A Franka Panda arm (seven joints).
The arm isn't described. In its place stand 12 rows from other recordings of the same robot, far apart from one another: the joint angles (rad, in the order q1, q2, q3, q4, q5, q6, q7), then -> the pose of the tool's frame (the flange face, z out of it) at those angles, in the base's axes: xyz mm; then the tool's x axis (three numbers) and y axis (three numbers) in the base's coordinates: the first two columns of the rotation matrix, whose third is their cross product.
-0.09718 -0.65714 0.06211 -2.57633 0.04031 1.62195 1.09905 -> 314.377 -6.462 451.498 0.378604 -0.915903 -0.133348 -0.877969 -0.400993 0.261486
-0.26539 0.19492 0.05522 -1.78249 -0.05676 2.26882 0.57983 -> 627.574 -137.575 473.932 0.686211 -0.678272 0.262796 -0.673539 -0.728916 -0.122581
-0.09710 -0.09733 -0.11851 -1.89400 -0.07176 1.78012 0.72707 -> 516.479 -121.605 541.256 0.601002 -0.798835 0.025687 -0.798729 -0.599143 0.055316
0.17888 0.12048 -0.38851 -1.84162 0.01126 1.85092 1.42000 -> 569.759 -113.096 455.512 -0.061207 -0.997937 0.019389 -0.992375 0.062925 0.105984
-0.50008 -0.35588 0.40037 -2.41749 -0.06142 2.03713 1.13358 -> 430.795 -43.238 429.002 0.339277 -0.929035 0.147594 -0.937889 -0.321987 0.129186
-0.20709 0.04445 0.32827 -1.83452 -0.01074 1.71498 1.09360 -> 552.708 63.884 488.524 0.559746 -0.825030 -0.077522 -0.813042 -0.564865 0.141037
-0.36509 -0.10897 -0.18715 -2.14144 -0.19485 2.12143 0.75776 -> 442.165 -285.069 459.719 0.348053 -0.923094 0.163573 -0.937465 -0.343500 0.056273
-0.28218 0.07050 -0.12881 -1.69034 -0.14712 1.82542 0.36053 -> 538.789 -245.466 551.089 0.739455 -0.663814 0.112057 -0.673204 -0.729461 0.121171
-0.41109 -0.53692 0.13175 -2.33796 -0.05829 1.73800 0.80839 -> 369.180 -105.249 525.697 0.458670 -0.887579 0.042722 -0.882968 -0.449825 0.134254
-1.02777 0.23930 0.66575 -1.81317 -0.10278 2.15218 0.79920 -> 575.289 -249.935 447.578 0.415377 -0.907080 0.068317 -0.895108 -0.420958 -0.146887
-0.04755 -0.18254 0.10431 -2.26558 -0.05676 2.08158 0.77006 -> 486.211 25.858 434.931 0.772965 -0.632856 0.044924 -0.634446 -0.771246 0.051552
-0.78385 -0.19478 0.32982 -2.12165 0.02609 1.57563 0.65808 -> 413.303 -192.210 466.642 0.378996 -0.889341 -0.255801 -0.864067 -0.439047 0.246223
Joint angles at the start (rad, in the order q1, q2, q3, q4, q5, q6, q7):
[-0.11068, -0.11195, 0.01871, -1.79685, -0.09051, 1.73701, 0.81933]
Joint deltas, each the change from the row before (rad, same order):
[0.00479, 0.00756, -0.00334, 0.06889, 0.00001, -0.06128, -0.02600]
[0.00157, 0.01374, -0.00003, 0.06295, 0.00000, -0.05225, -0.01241]
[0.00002, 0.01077, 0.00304, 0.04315, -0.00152, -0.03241, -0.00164]
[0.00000, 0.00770, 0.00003, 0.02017, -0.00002, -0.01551, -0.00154]
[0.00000, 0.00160, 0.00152, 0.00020, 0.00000, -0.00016, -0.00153]
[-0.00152, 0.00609, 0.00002, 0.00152, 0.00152, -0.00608, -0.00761]
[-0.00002, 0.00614, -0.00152, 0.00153, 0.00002, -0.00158, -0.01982]
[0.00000, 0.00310, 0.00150, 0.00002, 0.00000, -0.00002, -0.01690]
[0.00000, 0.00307, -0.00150, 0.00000, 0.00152, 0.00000, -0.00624]
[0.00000, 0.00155, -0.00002, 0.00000, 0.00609, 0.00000, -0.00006]
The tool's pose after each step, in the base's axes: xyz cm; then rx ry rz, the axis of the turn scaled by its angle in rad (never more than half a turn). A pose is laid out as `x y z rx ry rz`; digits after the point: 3 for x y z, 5 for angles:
52.749 -5.629 61.614 2.78046 -1.30348 0.12376
52.811 -5.600 63.418 2.78536 -1.28989 0.11877
52.887 -5.483 64.600 2.78511 -1.28679 0.11960
52.981 -5.505 65.003 2.78458 -1.28606 0.11503
53.039 -5.427 64.925 2.78610 -1.28152 0.11279
53.160 -5.510 64.615 2.78836 -1.27232 0.09598
53.327 -5.615 64.344 2.79799 -1.24571 0.08560
53.430 -5.542 64.179 2.80824 -1.21921 0.08016
53.517 -5.619 64.012 2.81172 -1.21254 0.07444
53.570 -5.560 63.923 2.81684 -1.21443 0.06936

